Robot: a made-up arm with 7 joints.
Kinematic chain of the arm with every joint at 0, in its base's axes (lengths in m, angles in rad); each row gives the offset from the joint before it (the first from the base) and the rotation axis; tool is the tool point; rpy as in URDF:
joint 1: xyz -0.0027 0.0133 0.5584 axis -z
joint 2: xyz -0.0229 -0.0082 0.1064 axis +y
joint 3: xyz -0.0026 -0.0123 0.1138 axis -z
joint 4: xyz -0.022 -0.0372 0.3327 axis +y
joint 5: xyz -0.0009 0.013 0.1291 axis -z
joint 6: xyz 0.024 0 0.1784 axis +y
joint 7: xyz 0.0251 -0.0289 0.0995 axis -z
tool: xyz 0.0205 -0.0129 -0.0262 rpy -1.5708 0 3.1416
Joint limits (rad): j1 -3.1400..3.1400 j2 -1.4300..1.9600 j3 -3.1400..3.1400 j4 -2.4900..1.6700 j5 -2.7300..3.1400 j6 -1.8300..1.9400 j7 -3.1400..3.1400
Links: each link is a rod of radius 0.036 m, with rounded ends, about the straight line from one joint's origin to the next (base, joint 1, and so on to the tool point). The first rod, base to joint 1, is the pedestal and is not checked.
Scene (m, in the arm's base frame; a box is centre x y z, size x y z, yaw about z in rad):
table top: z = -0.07
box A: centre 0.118 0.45 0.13 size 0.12 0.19 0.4 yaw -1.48
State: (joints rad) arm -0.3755 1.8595 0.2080 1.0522 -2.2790 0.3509 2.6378
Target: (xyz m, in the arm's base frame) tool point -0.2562 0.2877 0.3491
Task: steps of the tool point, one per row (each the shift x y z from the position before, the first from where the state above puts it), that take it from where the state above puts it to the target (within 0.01 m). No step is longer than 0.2 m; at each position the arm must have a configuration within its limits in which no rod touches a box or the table.
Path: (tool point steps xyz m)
1: -0.0307 0.1539 0.0119
2: -0.0438 0.1321 0.0377
3: -0.0474 0.1037 0.0526
4: -0.0430 0.0743 0.0551
5: -0.0350 0.0485 0.0452
6: -0.0280 0.0283 0.0259
7: -0.0265 0.0134 0.0011
8: -0.1753 0.0208 0.0251
9: -0.1652 -0.0514 -0.0090
10: -0.1184 -0.1093 -0.0328
11: -0.0507 -0.1400 -0.0382
12: 0.0173 -0.1394 -0.0234

